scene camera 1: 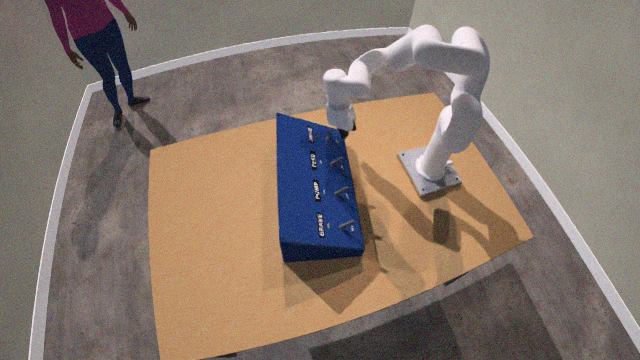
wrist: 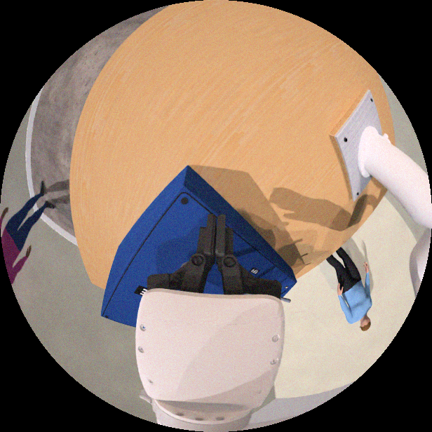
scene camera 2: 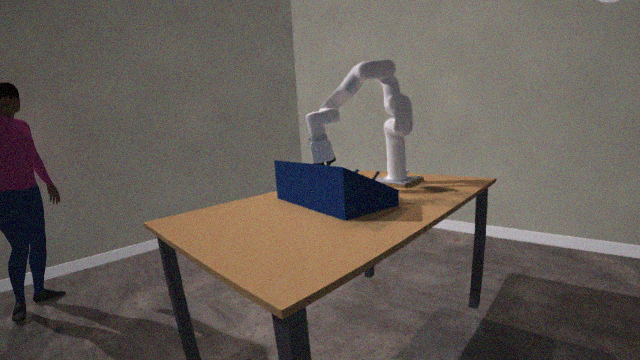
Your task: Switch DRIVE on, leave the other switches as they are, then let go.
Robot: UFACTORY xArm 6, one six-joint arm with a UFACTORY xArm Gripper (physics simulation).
In view: the gripper (wrist: 216, 222) and a blue sloped switch panel (wrist: 164, 237).
